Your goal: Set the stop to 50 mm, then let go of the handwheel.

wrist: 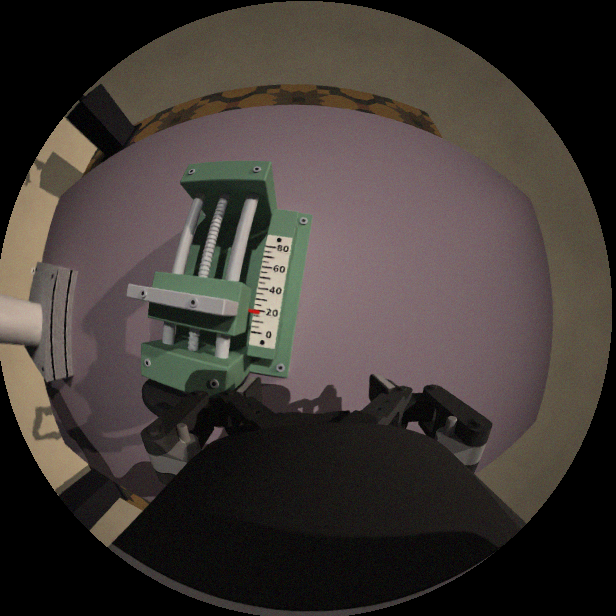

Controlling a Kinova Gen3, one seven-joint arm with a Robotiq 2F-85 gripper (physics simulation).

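Note:
The green stop fixture (pixel 221 281) stands on the purple table, with a leadscrew and two guide rods. Its carriage (pixel 198 307) carries a grey stop bar. The red pointer (pixel 253 310) reads about 20 on the white scale (pixel 271 290), which is marked 0 to 80. The dark handwheel (pixel 172 402) sits below the fixture's near end, partly hidden by my gripper body. My gripper (pixel 318 428) is open wide. Its left finger (pixel 182 439) is by the handwheel and its right finger (pixel 456 425) is far off to the right, holding nothing.
A pale cylinder with a grey flanged disc (pixel 51 321) juts in from the left edge. The round purple table has a brown patterned rim (pixel 287 97) at the back. My dark gripper body (pixel 321 505) fills the bottom of the view.

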